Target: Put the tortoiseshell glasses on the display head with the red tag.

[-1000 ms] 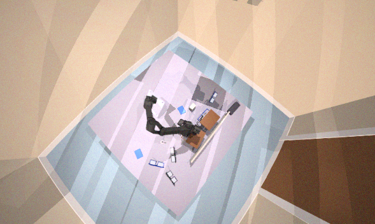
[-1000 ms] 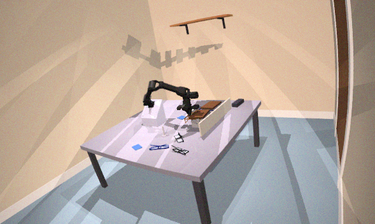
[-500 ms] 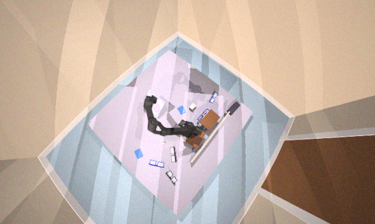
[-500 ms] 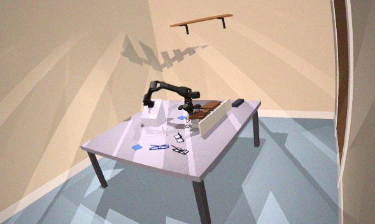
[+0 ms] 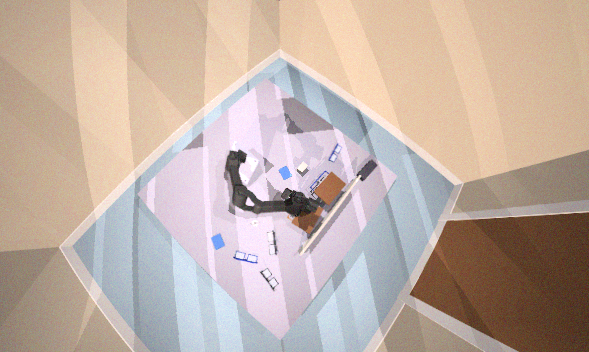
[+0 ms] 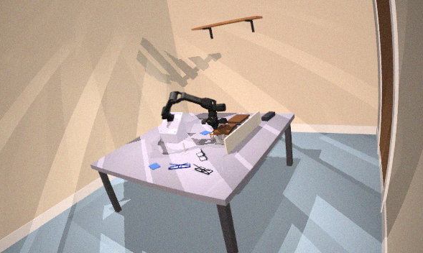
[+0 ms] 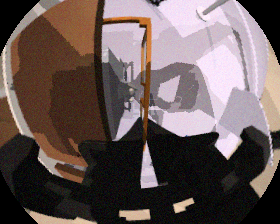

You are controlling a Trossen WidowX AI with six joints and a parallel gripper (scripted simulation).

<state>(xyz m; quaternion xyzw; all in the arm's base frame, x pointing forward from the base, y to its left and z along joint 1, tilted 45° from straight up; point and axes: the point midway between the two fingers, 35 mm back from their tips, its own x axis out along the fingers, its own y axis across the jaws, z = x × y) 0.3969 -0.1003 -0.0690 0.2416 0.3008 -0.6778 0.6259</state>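
Right now my gripper tip is 70 mm short of the display head, 30 mm to the left of it and 10 mm above it. Round my gripper tip: long beige board: 210 mm ahead, 70 mm to the left, 10 mm below; then small stand: 240 mm to the right, 140 mm behind, 40 mm below; then white cube: 220 mm to the left, 100 mm behind, 40 mm below.
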